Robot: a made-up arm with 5 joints. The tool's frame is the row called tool. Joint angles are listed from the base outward.
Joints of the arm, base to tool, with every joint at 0 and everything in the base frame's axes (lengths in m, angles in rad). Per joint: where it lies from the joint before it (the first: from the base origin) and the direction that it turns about. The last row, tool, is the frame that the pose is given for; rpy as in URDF.
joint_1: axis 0 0 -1 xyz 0.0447 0.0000 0.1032
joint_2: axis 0 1 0 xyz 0.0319 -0.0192 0.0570
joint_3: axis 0 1 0 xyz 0.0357 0.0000 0.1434
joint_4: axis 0 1 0 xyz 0.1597 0.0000 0.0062
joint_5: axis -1 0 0 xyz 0.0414 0.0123 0.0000
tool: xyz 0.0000 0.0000 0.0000 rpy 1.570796 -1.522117 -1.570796
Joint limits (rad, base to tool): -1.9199..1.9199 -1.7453..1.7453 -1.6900..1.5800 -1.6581..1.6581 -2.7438..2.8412
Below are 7 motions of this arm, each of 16 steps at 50 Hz.
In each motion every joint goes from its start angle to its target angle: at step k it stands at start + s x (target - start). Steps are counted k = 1, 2, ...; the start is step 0. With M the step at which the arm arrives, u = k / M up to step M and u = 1 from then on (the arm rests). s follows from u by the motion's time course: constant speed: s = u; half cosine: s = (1 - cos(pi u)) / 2; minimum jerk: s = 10 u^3 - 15 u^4 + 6 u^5.
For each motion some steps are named. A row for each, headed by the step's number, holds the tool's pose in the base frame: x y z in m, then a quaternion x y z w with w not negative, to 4 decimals.
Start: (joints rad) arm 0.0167 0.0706 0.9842 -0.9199 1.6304
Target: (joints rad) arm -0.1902 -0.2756 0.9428 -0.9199 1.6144
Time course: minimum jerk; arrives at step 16
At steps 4, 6, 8, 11, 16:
4: 0.2481 -0.0059 0.1660 -0.4768 -0.4747 0.5268 0.5195
6: 0.2484 0.0013 0.1772 -0.4845 -0.5011 0.5187 0.4950
8: 0.2474 0.0107 0.1918 -0.4925 -0.5356 0.5063 0.4628
11: 0.2430 0.0236 0.2127 -0.4998 -0.5841 0.4850 0.4169
16: 0.2391 0.0304 0.2243 -0.5019 -0.6109 0.4712 0.3911

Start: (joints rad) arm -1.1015 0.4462 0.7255 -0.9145 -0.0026
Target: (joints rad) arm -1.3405 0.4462 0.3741 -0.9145 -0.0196
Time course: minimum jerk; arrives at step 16
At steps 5, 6, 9, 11, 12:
5: 0.1516 0.2188 0.1260 0.3584 -0.5246 0.4004 0.6603
6: 0.1485 0.2256 0.1300 0.3722 -0.5307 0.4017 0.6469
9: 0.1350 0.2488 0.1457 0.4220 -0.5491 0.4034 0.5980
11: 0.1252 0.2615 0.1559 0.4522 -0.5577 0.4023 0.5681
12: 0.1212 0.2659 0.1599 0.4636 -0.5604 0.4014 0.5568

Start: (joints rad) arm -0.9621 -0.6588 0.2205 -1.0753 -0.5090
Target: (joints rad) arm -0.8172 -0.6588 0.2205 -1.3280 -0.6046
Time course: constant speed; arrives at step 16
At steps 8, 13, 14, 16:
8: 0.1202 0.0822 0.4101 -0.6794 0.7329 0.0049 0.0342
13: 0.1217 0.0763 0.4098 -0.6723 0.7365 0.0077 0.0736
14: 0.1220 0.0751 0.4097 -0.6708 0.7371 0.0079 0.0815
16: 0.1225 0.0728 0.4094 -0.6676 0.7381 0.0080 0.0973

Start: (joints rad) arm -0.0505 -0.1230 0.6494 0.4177 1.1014
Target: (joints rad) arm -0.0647 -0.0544 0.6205 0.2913 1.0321
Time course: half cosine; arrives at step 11
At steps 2, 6, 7, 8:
2: 0.2608 0.0043 0.1981 -0.1487 -0.2737 0.4962 0.8104
6: 0.2656 0.0060 0.1957 -0.1524 -0.2946 0.4817 0.8111
7: 0.2669 0.0066 0.1951 -0.1532 -0.3005 0.4776 0.8112
8: 0.2680 0.0070 0.1945 -0.1539 -0.3056 0.4741 0.8113

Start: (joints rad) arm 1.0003 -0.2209 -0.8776 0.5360 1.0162
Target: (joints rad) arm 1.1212 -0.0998 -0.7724 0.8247 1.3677
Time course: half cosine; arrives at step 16
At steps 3, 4, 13, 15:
3: 0.1147 -0.1245 0.4722 -0.7296 -0.4645 -0.0033 0.5019
4: 0.1157 -0.1282 0.4700 -0.7294 -0.4495 0.0003 0.5157
13: 0.1221 -0.1719 0.4385 -0.6884 -0.2675 0.0601 0.6716
15: 0.1221 -0.1758 0.4351 -0.6807 -0.2508 0.0672 0.6850

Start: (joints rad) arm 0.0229 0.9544 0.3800 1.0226 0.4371
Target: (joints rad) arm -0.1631 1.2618 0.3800 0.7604 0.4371
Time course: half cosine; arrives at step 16
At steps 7, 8, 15, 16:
7: 0.2143 0.0019 0.0099 0.0655 0.3859 0.2010 0.8980
8: 0.2104 0.0047 0.0050 0.0624 0.3885 0.2089 0.8953
15: 0.1880 0.0163 -0.0174 0.0457 0.4010 0.2483 0.8806
16: 0.1875 0.0165 -0.0178 0.0454 0.4013 0.2491 0.8803

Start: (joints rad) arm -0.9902 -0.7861 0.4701 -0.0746 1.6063
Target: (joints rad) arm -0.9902 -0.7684 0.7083 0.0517 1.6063
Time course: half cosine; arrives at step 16
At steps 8, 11, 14, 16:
8: 0.1344 0.1242 0.3316 -0.2167 -0.7431 0.6055 0.1852
11: 0.1363 0.1271 0.3165 -0.2070 -0.7098 0.6439 0.1970
14: 0.1372 0.1284 0.3063 -0.2002 -0.6866 0.6684 0.2045
16: 0.1373 0.1286 0.3042 -0.1988 -0.6817 0.6733 0.2060

